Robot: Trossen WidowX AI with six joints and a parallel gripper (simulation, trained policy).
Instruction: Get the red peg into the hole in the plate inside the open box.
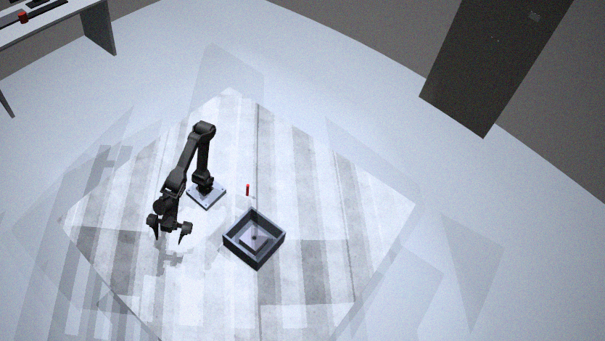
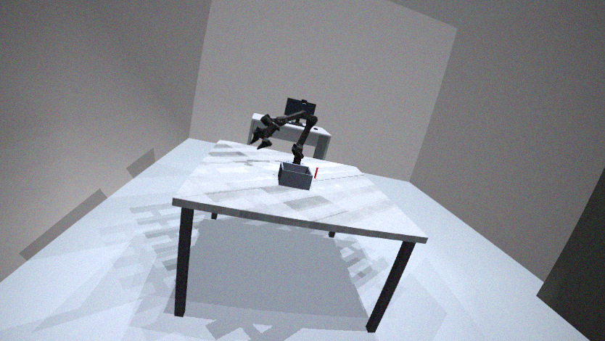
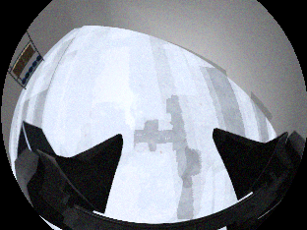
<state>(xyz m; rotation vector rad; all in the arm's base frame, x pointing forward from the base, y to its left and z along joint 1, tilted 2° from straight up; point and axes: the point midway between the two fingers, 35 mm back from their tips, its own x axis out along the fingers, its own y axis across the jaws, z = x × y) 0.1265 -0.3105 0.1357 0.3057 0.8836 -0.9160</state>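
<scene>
Right now my gripper tip is 470 mm to the right of the red peg, 90 mm above it and 10 mm short of it. The rest, counted from my gripper tip: dark box 300 mm to the left, 210 mm ahead, 100 mm below; then grey plate 300 mm to the left, 210 mm ahead, 80 mm below.
</scene>
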